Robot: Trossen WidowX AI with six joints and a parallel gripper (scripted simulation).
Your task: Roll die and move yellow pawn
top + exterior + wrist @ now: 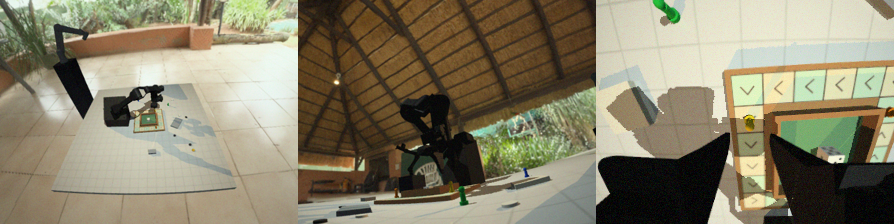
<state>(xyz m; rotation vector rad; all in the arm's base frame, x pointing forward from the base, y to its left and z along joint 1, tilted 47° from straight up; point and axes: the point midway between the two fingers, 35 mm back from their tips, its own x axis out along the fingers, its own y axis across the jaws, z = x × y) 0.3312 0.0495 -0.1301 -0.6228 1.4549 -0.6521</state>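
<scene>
My gripper tip is now 4 cm above the yellow pawn. Round my gripper tip: die: 6 cm behind, 13 cm to the right, 5 cm below; then green pawn: 14 cm ahead, 10 cm to the left, 6 cm below; then green tray: 6 cm behind, 12 cm to the right, 6 cm below.
</scene>
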